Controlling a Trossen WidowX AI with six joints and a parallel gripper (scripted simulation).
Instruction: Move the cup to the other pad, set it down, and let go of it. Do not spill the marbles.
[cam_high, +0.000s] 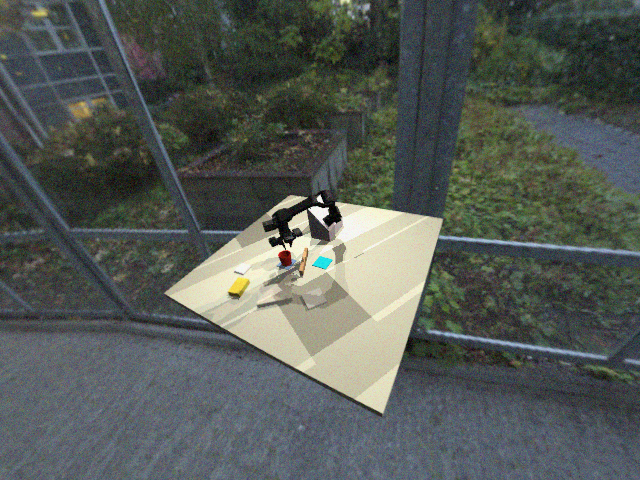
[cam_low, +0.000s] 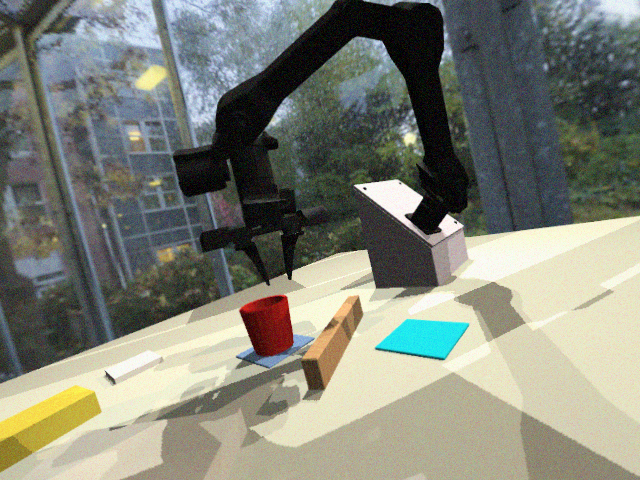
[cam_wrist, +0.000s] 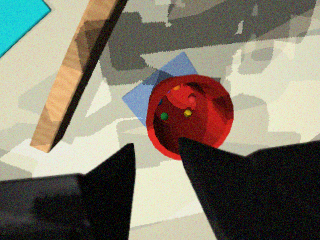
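My gripper tip is 60 mm above the red cup, 30 mm short of it and 10 mm to the left of it. The rest, counted from my gripper tip: teal pad (180 mm to the left, 110 mm below, 70 mm behind); then wooden bar (90 mm below, 80 mm to the left, 20 mm behind); then light blue pad (110 mm below, 30 mm ahead, 10 mm to the right).
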